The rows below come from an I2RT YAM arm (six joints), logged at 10 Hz.
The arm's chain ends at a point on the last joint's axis. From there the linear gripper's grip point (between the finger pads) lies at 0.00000 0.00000 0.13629 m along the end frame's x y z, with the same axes.
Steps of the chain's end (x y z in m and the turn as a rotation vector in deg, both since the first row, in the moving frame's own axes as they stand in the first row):
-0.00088, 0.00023, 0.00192, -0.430, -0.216, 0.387
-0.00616, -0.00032, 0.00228, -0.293, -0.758, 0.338
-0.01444, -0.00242, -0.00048, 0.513, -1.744, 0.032
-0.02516, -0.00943, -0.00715, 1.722, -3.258, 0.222
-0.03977, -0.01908, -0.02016, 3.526, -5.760, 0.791
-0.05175, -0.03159, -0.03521, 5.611, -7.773, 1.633
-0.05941, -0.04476, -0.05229, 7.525, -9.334, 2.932
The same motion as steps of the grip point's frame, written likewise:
-0.00140, 0.00125, 0.00192, -0.430, -0.216, 0.387
-0.00797, 0.00037, 0.00227, -0.293, -0.758, 0.338
-0.01859, -0.00364, -0.00055, 0.513, -1.744, 0.032
-0.03290, -0.01354, -0.00743, 1.722, -3.258, 0.222
-0.05338, -0.02754, -0.02111, 3.526, -5.760, 0.791
-0.06996, -0.04514, -0.03711, 5.611, -7.773, 1.633
-0.08099, -0.06309, -0.05526, 7.525, -9.334, 2.932

